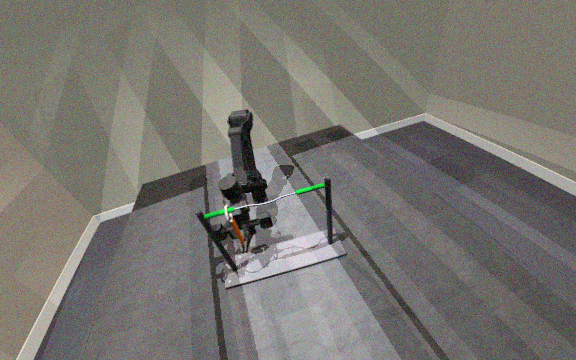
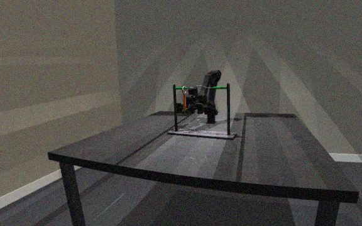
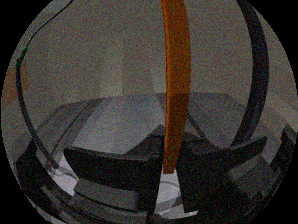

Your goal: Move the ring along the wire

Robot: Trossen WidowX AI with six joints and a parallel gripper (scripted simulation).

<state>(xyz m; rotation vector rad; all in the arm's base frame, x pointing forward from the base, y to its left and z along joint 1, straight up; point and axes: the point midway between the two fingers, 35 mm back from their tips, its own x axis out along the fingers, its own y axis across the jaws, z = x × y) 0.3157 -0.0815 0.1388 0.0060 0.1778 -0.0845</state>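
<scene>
Right now the ring with orange handle is 9 cm above my gripper tip and 3 cm behind it.
</scene>
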